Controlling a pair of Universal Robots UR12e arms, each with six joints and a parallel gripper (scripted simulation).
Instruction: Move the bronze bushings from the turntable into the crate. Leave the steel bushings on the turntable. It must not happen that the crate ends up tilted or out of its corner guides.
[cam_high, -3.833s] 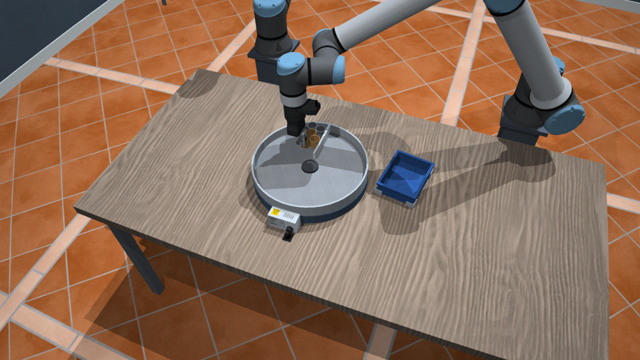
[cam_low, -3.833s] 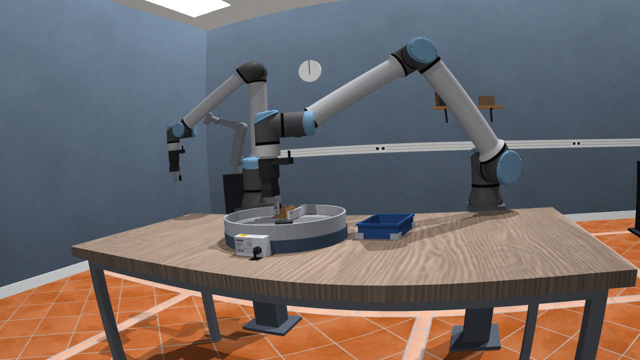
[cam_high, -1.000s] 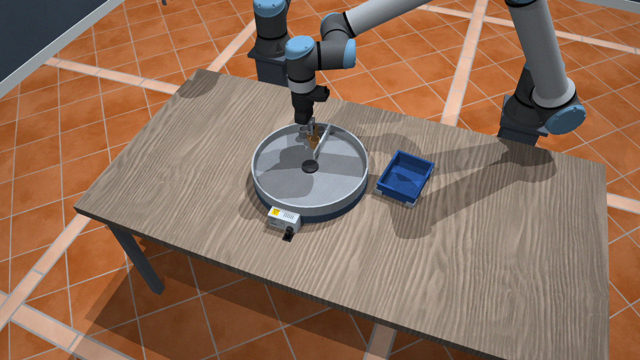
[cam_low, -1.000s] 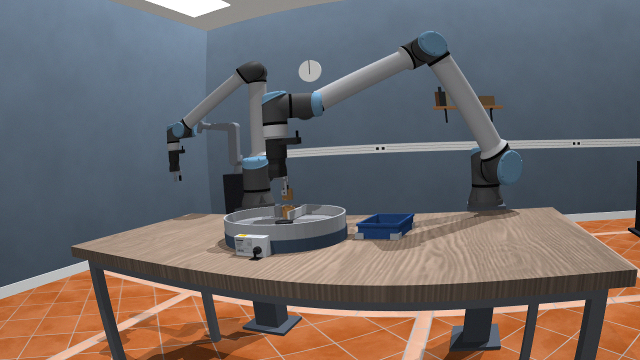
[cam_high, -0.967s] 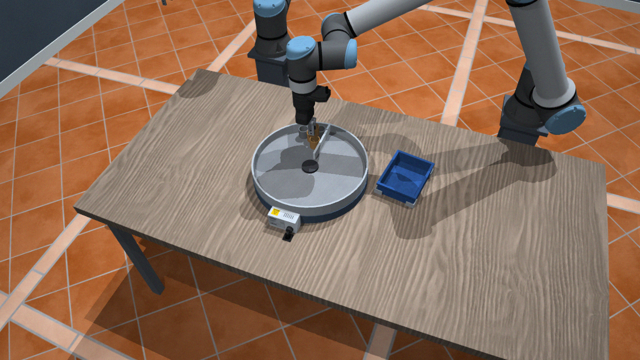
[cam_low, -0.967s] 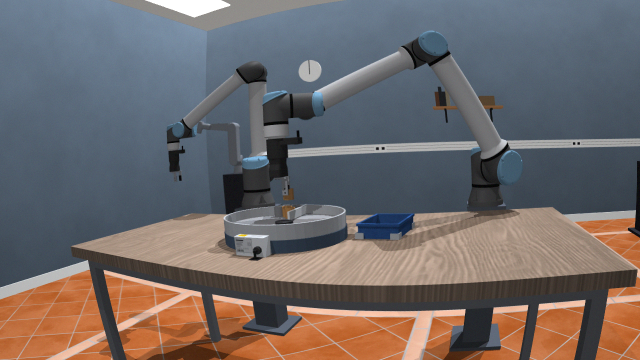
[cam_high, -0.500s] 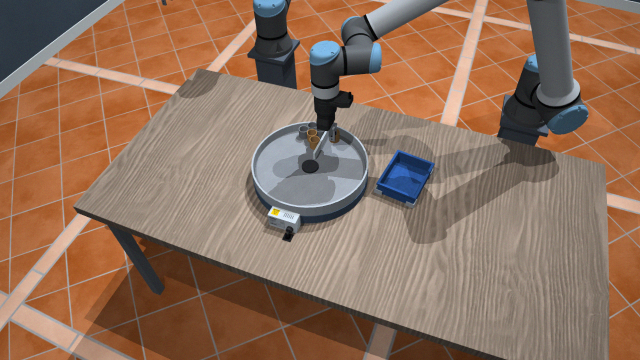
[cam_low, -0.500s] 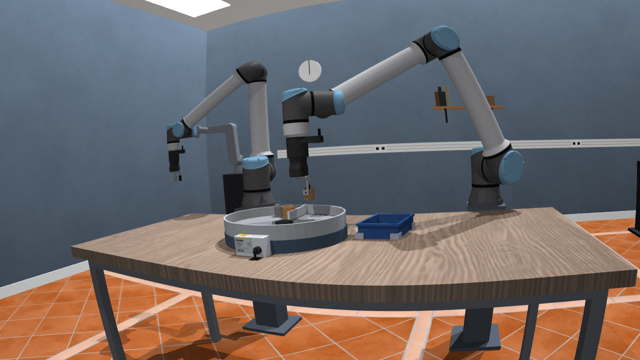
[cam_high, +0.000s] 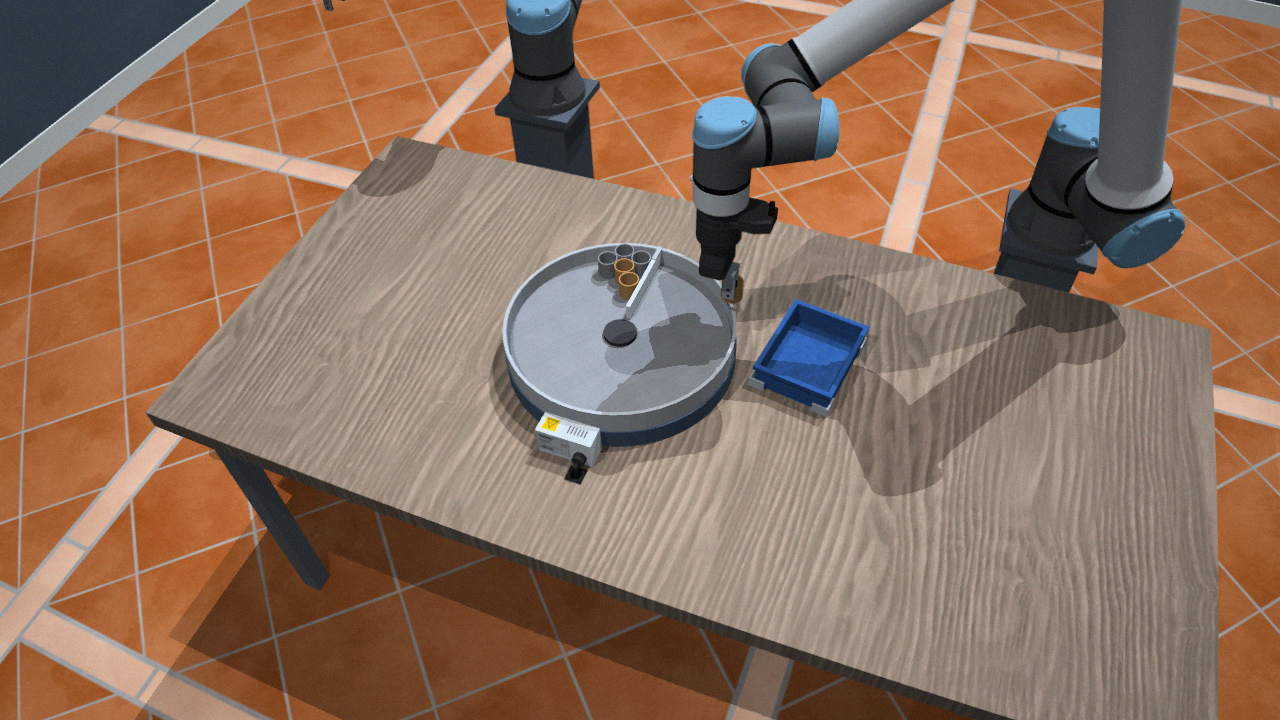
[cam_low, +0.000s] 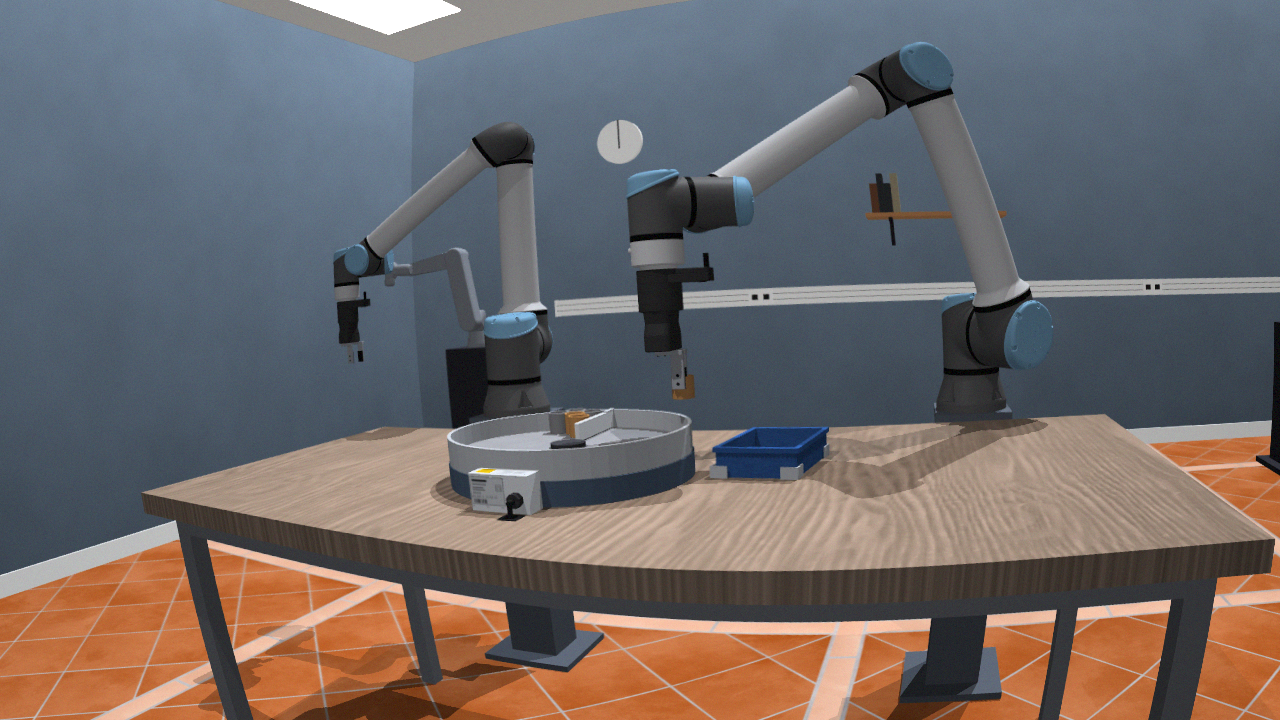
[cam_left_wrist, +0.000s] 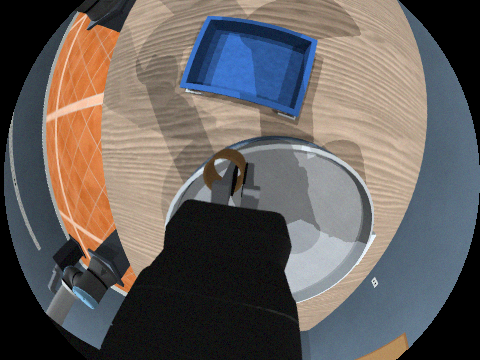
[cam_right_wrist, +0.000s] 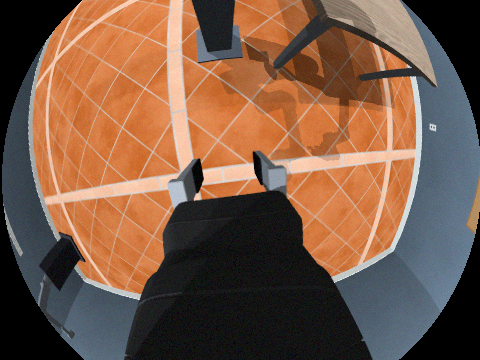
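My left hand is 160 mm to the right of the blue crate, 130 mm above it and 20 mm past it.
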